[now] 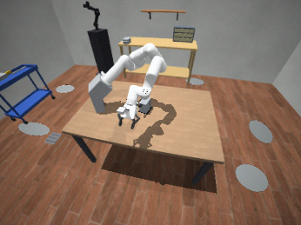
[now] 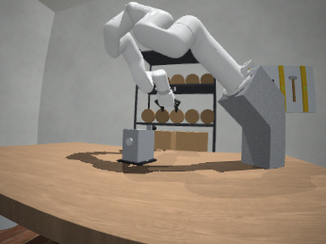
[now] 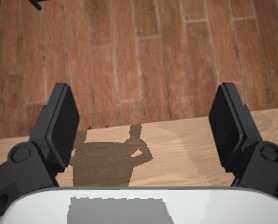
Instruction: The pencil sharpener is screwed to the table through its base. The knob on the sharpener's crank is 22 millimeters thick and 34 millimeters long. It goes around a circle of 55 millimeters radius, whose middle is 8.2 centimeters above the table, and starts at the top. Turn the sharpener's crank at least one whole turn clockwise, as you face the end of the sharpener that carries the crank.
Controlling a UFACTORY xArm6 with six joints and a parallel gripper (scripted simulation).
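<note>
Now: the crank knob 33 cm to the left of my hand, 12 cm below it and 10 cm behind it.
</note>
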